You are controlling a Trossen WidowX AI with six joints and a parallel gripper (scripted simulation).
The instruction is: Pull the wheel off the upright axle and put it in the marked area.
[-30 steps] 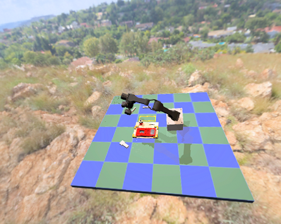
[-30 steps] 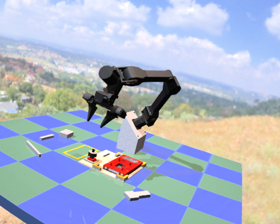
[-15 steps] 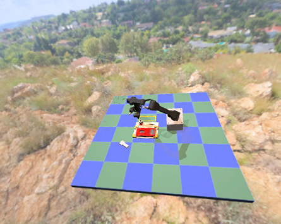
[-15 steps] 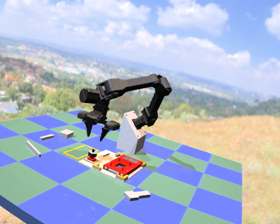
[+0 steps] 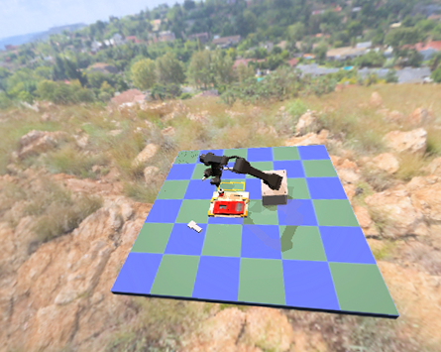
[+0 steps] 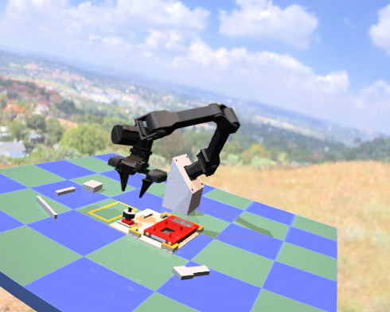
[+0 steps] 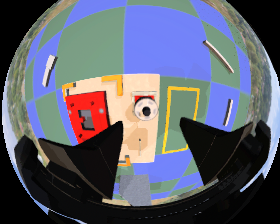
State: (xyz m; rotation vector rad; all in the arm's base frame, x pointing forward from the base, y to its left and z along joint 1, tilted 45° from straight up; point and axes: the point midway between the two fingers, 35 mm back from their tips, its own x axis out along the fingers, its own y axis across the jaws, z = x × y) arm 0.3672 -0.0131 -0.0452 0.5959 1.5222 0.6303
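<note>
My gripper tip is 70 mm above the wheel and 10 mm past it. Also, from my gripper tip: short bar (300 mm to the right, 100 mm below, 40 mm behind); then upright axle (70 mm below); then long bar (230 mm to the right, 130 mm ahead, 100 mm below).
</note>
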